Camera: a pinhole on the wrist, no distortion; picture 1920 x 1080 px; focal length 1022.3 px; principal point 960.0 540.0 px. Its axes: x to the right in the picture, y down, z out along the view. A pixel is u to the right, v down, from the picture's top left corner.
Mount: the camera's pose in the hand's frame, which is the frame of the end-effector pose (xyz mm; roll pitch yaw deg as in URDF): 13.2 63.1 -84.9 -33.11 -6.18 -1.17
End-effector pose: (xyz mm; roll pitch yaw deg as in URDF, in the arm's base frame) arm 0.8 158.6 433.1 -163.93 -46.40 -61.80
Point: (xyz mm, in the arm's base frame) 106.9 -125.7 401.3
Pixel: 1745 87
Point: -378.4 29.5 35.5
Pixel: 106 1020
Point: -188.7 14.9 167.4
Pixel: 450 702
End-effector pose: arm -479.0 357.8 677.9 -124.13 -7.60 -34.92
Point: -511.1 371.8 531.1
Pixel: 654 279
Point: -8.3 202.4 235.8
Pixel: 1831 530
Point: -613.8 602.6 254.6
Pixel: 352 349
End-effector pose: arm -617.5 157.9 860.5 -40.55 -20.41 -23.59
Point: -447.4 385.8 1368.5
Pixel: outside the picture
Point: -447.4 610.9 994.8
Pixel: 1073 367
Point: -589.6 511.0 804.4
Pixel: 643 530
